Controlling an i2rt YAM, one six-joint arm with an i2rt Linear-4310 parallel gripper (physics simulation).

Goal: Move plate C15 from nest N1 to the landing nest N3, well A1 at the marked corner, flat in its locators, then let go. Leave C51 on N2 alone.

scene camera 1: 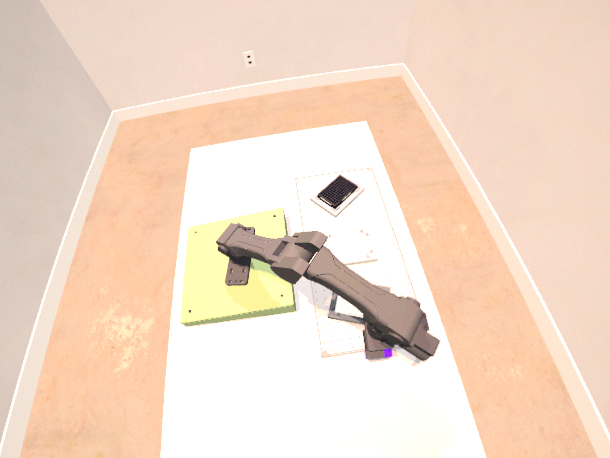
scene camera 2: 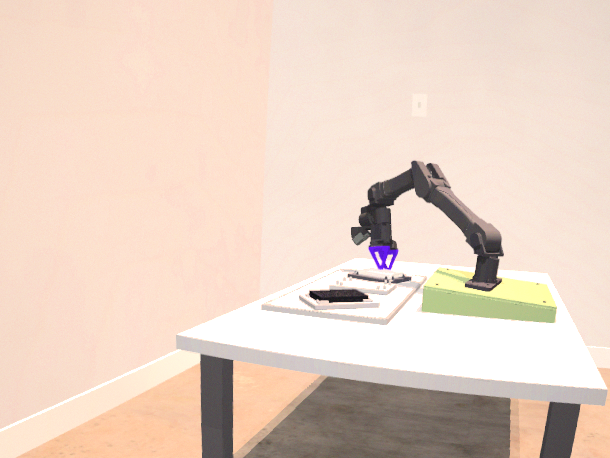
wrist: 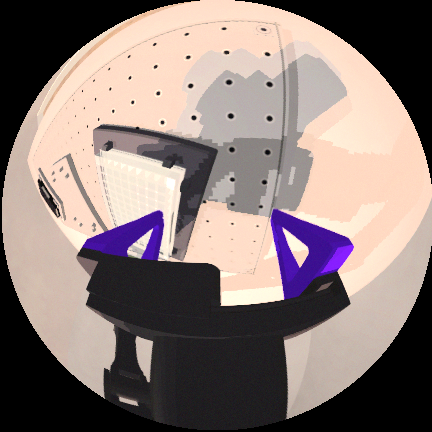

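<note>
A clear, whitish well plate (scene camera 1: 348, 306) (scene camera 2: 377, 273) (wrist: 137, 187) sits in a dark nest (scene camera 1: 345, 317) (scene camera 2: 406, 278) (wrist: 200, 162). A black well plate (scene camera 1: 338, 192) (scene camera 2: 339, 295) (wrist: 49, 197) sits on a turned white nest (scene camera 1: 336, 212) (scene camera 2: 345, 304). Between them is an empty white nest (scene camera 1: 364, 260) (scene camera 2: 360, 287) (wrist: 75, 192) with small locators. No C15, C51 or nest labels are readable. My gripper (scene camera 2: 384, 268) (wrist: 217, 214) is open and empty, above and to one side of the clear plate. In scene camera 1 the arm hides much of the dark nest and the fingertips.
The nests stand on a holed board (scene camera 1: 340, 345) (scene camera 2: 280, 306) (wrist: 172, 75) on the white table (scene camera 1: 240, 390) (scene camera 2: 400, 355). The arm's base is on a yellow-green block (scene camera 1: 207, 280) (scene camera 2: 490, 312) beside the board. The arm's shadow falls across the board.
</note>
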